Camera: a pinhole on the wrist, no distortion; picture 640 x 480 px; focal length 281.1 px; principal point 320.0 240.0 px. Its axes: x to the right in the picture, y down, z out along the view. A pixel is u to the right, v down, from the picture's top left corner.
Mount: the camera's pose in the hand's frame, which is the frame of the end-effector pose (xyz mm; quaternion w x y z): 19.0 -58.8 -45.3 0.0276 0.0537 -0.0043 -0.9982
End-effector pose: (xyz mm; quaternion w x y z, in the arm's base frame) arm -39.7 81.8 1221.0 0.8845 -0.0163 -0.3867 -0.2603
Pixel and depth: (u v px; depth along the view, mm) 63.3 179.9 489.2
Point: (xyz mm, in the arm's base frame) -106.0 76.2 1855.1
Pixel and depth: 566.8 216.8 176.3
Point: -228.1 132.2 1184.4
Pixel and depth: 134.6 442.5 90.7
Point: -90.9 -42.4 1286.7
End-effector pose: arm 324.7 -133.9 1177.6 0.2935 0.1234 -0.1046 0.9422
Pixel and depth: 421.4 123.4 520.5
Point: 502.7 -499.3 1516.0
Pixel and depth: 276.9 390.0 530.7
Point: 556.2 32.8 1704.8
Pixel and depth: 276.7 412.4 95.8
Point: 379.7 -40.4 1249.4
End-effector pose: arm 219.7 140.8 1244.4 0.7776 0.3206 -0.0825 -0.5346
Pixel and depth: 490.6 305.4 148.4
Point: 65.0 155.6 1278.0
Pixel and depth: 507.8 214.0 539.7
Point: -179.3 302.9 1667.9
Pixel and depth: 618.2 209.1 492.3
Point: -217.4 465.8 1648.0
